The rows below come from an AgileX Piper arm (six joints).
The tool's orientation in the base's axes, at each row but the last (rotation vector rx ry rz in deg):
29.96 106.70 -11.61
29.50 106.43 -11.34
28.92 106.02 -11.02
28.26 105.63 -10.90
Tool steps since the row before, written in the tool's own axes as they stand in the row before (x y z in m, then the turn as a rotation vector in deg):
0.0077 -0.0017 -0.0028 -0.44 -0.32 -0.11
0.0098 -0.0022 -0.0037 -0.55 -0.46 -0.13
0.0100 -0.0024 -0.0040 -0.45 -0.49 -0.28
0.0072 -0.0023 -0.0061 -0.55 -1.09 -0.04
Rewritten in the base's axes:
-0.0052 0.0015 -0.0064 -0.12 -0.35 0.41
-0.0067 0.0019 -0.0081 -0.17 -0.50 0.50
-0.0071 0.0018 -0.0083 -0.34 -0.44 0.46
-0.0081 0.0019 -0.0050 -0.36 -1.10 0.40

